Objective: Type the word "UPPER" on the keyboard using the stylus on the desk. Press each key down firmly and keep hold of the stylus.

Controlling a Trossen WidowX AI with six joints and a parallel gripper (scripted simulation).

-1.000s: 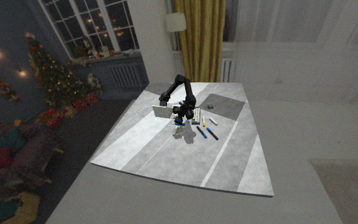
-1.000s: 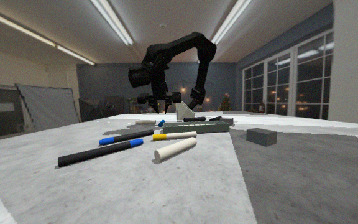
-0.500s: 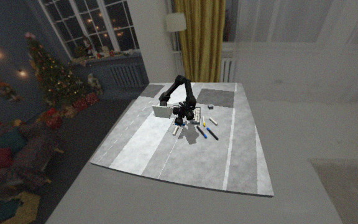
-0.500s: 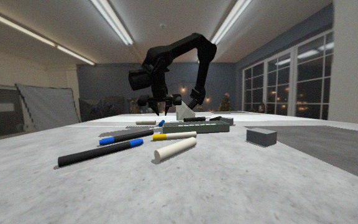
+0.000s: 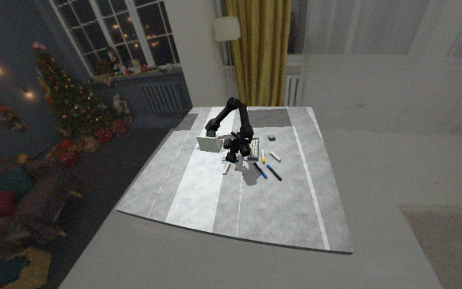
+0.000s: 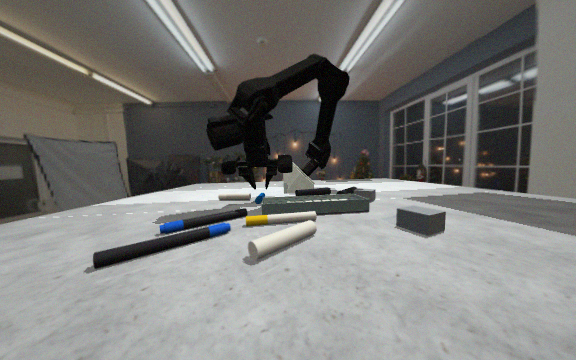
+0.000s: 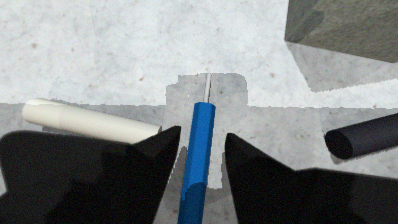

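The blue stylus is 1 cm behind my gripper tip and 2 cm below it. From my gripper tip the other things lie so: thin metal tip 5 cm behind, 2 cm below; grey block 27 cm ahead, 28 cm to the left, 2 cm below.
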